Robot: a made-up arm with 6 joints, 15 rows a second.
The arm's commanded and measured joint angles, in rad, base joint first. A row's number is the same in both.
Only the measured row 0 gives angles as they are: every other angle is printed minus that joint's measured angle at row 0.
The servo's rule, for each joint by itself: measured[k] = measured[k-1] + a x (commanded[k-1-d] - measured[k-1]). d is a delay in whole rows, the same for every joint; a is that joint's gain. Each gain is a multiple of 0.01, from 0.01 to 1. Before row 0 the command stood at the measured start. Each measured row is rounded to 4 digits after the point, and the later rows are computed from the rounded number. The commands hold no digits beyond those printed.
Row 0, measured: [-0.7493 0.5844 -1.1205 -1.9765 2.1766 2.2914]
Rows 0 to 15, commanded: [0.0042 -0.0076 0.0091 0.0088 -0.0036 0.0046]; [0.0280 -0.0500 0.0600 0.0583 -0.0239 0.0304]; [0.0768 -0.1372 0.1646 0.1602 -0.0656 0.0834]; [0.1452 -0.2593 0.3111 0.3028 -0.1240 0.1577]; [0.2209 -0.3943 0.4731 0.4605 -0.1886 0.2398]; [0.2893 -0.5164 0.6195 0.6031 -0.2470 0.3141]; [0.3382 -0.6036 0.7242 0.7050 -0.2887 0.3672]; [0.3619 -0.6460 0.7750 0.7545 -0.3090 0.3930]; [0.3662 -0.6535 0.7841 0.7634 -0.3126 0.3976]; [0.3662 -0.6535 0.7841 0.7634 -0.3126 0.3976]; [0.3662 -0.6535 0.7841 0.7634 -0.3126 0.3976]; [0.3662 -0.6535 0.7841 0.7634 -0.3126 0.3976]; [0.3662 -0.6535 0.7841 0.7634 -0.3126 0.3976]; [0.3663 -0.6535 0.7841 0.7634 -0.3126 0.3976]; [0.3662 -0.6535 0.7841 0.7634 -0.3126 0.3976]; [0.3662 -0.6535 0.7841 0.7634 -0.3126 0.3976]
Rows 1 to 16, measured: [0.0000 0.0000 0.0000 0.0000 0.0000 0.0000]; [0.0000 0.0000 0.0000 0.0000 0.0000 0.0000]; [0.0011 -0.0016 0.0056 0.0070 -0.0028 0.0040]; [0.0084 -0.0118 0.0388 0.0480 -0.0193 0.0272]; [0.0269 -0.0381 0.1155 0.1378 -0.0554 0.0767]; [0.0588 -0.0846 0.2348 0.2698 -0.1089 0.1480]; [0.1026 -0.1496 0.3802 0.4224 -0.1711 0.2288]; [0.1530 -0.2266 0.5262 0.5670 -0.2303 0.3039]; [0.2030 -0.3058 0.6470 0.6774 -0.2759 0.3596]; [0.2459 -0.3772 0.7251 0.7391 -0.3017 0.3890]; [0.2784 -0.4352 0.7611 0.7585 -0.3102 0.3966]; [0.3021 -0.4810 0.7751 0.7624 -0.3121 0.3975]; [0.3194 -0.5172 0.7806 0.7632 -0.3125 0.3976]; [0.3320 -0.5458 0.7827 0.7634 -0.3126 0.3976]; [0.3412 -0.5684 0.7836 0.7634 -0.3126 0.3976]; [0.3480 -0.5863 0.7839 0.7634 -0.3126 0.3976]
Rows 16 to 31, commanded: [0.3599 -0.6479 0.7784 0.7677 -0.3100 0.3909]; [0.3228 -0.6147 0.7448 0.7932 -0.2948 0.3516]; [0.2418 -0.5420 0.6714 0.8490 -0.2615 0.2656]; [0.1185 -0.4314 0.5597 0.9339 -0.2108 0.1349]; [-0.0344 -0.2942 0.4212 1.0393 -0.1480 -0.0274]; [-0.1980 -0.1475 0.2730 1.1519 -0.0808 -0.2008]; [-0.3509 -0.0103 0.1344 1.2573 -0.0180 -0.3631]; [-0.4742 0.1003 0.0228 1.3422 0.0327 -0.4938]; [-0.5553 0.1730 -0.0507 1.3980 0.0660 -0.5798]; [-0.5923 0.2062 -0.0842 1.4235 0.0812 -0.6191]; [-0.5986 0.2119 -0.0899 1.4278 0.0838 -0.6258]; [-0.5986 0.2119 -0.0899 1.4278 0.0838 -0.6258]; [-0.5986 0.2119 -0.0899 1.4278 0.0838 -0.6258]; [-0.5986 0.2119 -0.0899 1.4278 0.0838 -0.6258]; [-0.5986 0.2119 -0.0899 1.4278 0.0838 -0.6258]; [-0.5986 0.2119 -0.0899 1.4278 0.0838 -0.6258]
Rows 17 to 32, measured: [0.3529 -0.6004 0.7840 0.7634 -0.3126 0.3976]; [0.3565 -0.6116 0.7841 0.7634 -0.3126 0.3976]; [0.3574 -0.6192 0.7806 0.7668 -0.3106 0.3917]; [0.3481 -0.6183 0.7588 0.7879 -0.2983 0.3564]; [0.3194 -0.6023 0.7055 0.8368 -0.2696 0.2765]; [0.2652 -0.5664 0.6166 0.9145 -0.2237 0.1519]; [0.1843 -0.5092 0.4974 1.0143 -0.1647 -0.0059]; [0.0811 -0.4332 0.3605 1.1244 -0.0993 -0.1774]; [-0.0355 -0.3444 0.2226 1.2307 -0.0359 -0.3408]; [-0.1539 -0.2510 0.1007 1.3199 0.0176 -0.4754]; [-0.2623 -0.1620 0.0083 1.3824 0.0554 -0.5673]; [-0.3514 -0.0847 -0.0481 1.4153 0.0755 -0.6129]; [-0.4181 -0.0224 -0.0736 1.4253 0.0820 -0.6243]; [-0.4668 0.0268 -0.0835 1.4273 0.0834 -0.6256]; [-0.5024 0.0657 -0.0874 1.4277 0.0837 -0.6258]; [-0.5284 0.0964 -0.0889 1.4278 0.0838 -0.6258]
